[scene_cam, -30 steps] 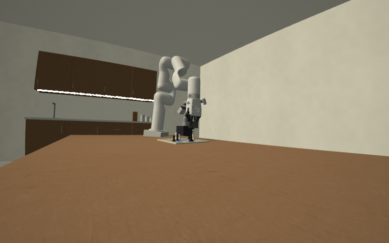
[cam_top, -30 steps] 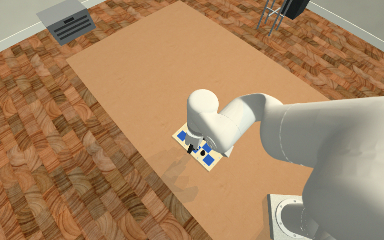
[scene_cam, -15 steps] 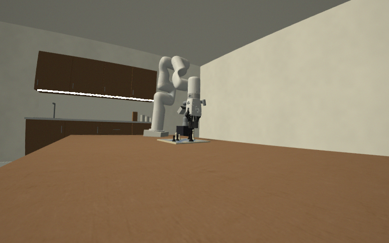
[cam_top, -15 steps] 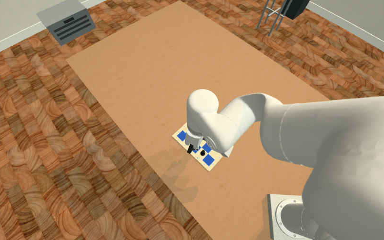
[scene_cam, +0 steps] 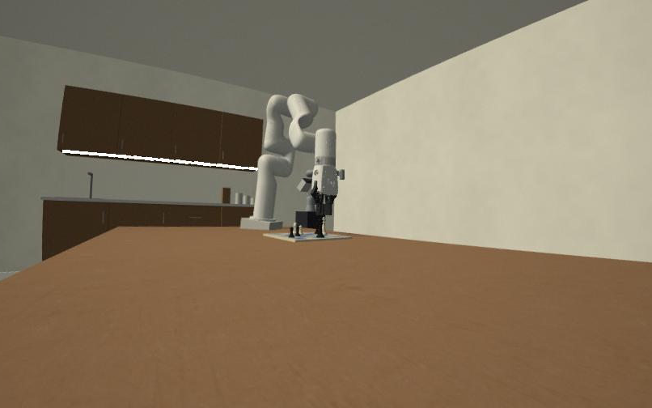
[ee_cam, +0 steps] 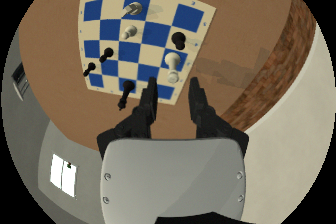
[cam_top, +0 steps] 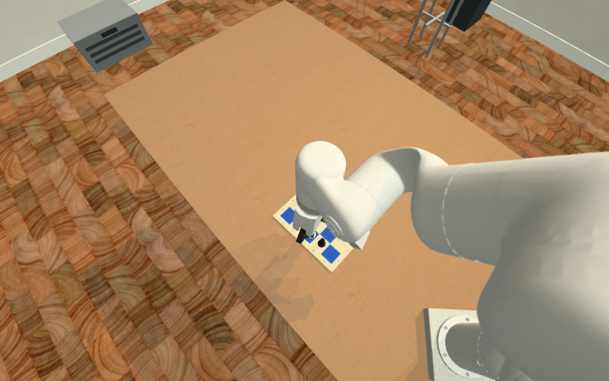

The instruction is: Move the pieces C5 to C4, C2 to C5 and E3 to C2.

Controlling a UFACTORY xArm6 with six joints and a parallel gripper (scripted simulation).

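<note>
Now: the white chess piece 60 mm below my hand. The rest, counted from my hand: white pawn 40 mm behind, 70 mm to the right, 80 mm below; blue-and-cream chessboard 70 mm to the right, 90 mm below; black pawn 40 mm behind, 70 mm below.
</note>
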